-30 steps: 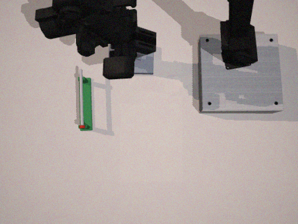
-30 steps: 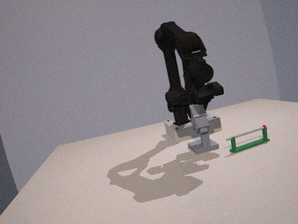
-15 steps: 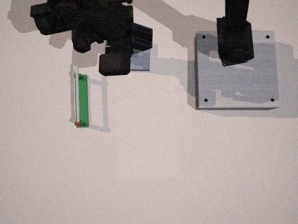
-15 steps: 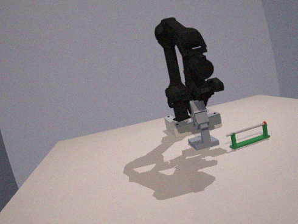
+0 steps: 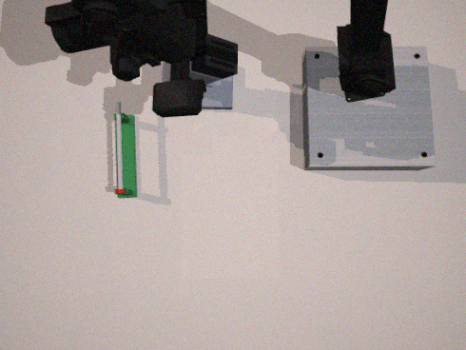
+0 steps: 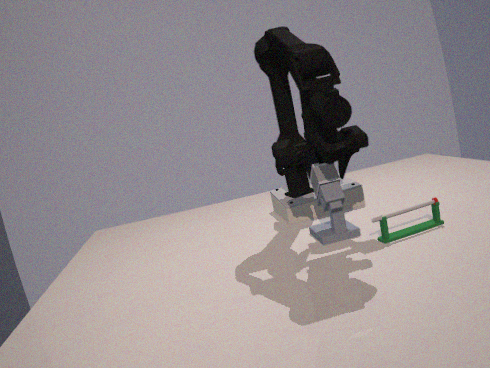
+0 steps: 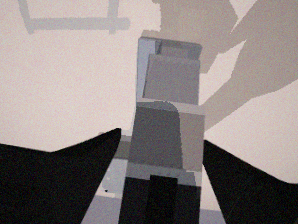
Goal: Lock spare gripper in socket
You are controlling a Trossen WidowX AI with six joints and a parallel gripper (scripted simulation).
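The spare gripper is 1 cm ahead of my gripper tip and 1 cm above it. The rest, counted from my gripper tip: grey mount 6 cm below, 3 cm ahead; green cradle 16 cm ahead, 10 cm to the left, 9 cm below.
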